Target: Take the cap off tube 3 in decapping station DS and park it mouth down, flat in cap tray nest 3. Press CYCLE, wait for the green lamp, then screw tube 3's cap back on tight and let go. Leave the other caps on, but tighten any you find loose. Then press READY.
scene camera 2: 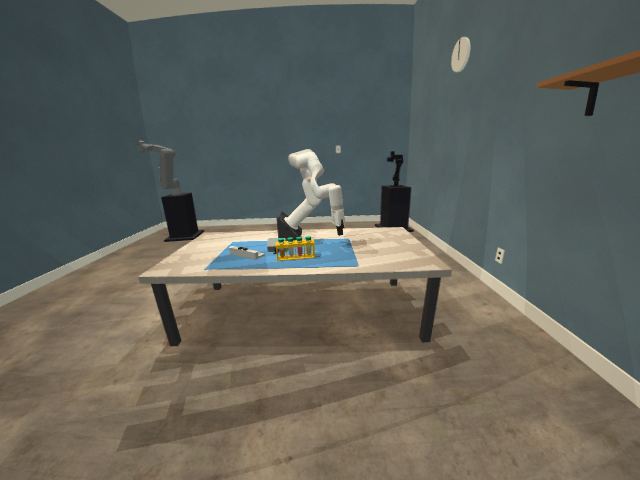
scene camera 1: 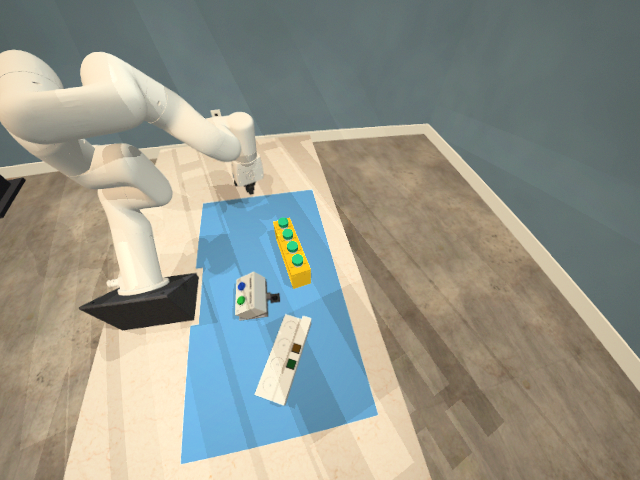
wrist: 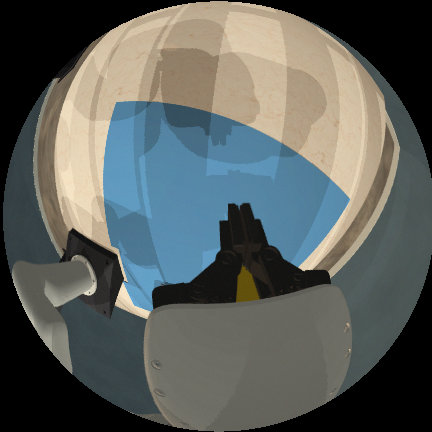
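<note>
My gripper is shut and empty, above the far edge of the blue mat, beyond the rack's far end. The yellow tube rack holds several tubes in a row, each with a green cap on top. In the wrist view part of the rack shows between the finger linkages. Tube numbers cannot be read. A white box with a blue button and a green button stands nearer the base. The white tray has several round marks and no cap on it; dark green and brown squares show on its side.
The blue mat lies on the table under the rack, box and tray. A small dark part sticks out from the box toward the rack. The arm's black base stands left of the mat.
</note>
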